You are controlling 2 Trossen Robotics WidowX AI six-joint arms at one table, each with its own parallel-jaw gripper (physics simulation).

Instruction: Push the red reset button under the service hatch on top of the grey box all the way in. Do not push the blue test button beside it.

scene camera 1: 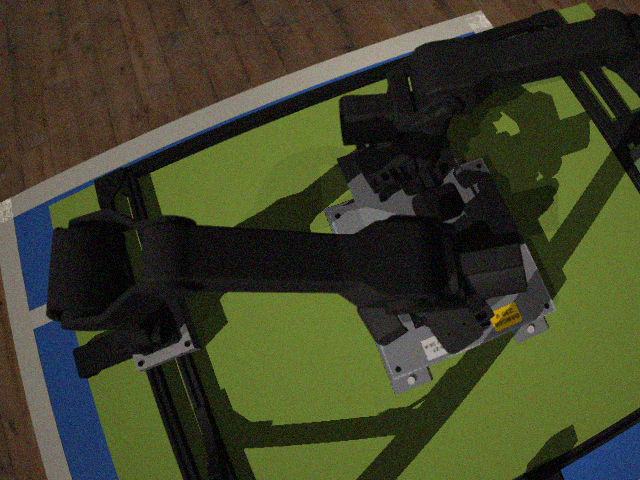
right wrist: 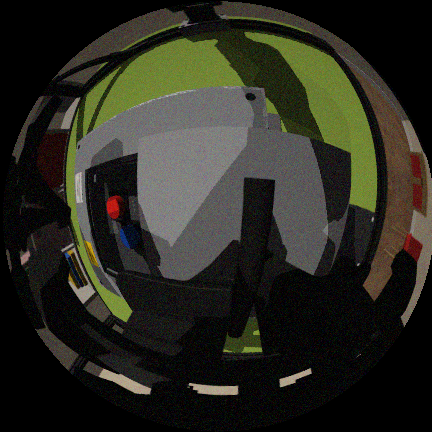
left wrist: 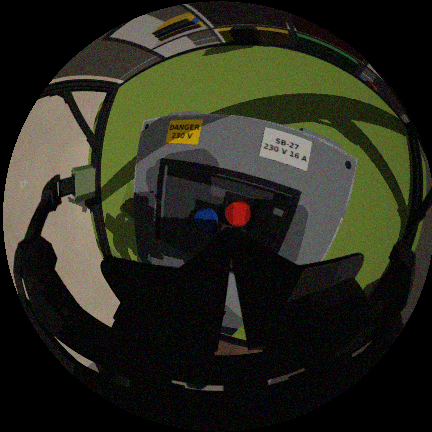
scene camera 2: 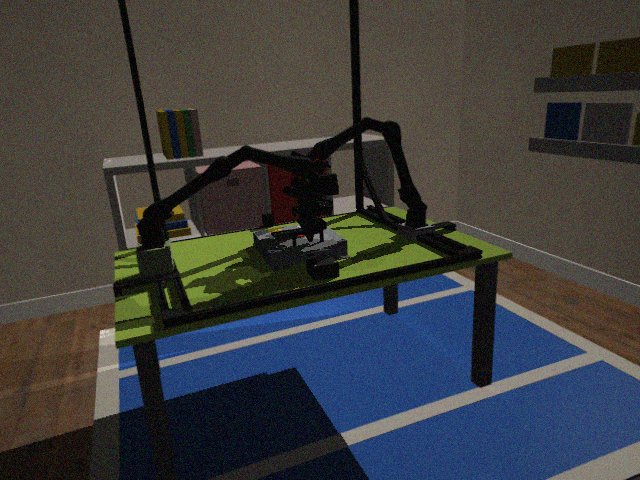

Scene:
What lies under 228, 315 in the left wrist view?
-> A service hatch.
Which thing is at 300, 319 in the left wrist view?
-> My left gripper.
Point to a service hatch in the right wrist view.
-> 198, 188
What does my left gripper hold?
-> Nothing.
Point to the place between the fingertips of my left gripper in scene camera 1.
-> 440, 287

